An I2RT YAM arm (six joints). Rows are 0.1 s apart.
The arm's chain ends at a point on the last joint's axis. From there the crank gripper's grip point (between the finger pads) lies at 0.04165 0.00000 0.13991 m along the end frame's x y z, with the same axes.
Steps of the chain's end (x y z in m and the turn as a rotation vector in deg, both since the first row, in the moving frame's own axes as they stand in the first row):
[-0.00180 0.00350 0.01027 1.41 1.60 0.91]
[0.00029 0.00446 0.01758 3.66 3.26 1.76]
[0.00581 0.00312 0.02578 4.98 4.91 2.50]
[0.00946 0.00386 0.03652 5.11 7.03 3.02]
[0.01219 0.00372 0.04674 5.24 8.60 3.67]
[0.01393 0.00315 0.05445 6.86 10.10 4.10]
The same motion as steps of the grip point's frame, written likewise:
[0.00211 0.00076 0.00902 1.41 1.60 0.91]
[0.00829 -0.00299 0.01474 3.66 3.26 1.76]
[0.01784 -0.00678 0.02126 4.98 4.91 2.50]
[0.02651 -0.00570 0.02992 5.11 7.03 3.02]
[0.03292 -0.00539 0.03849 5.24 8.60 3.67]
[0.03823 -0.00919 0.04418 6.86 10.10 4.10]

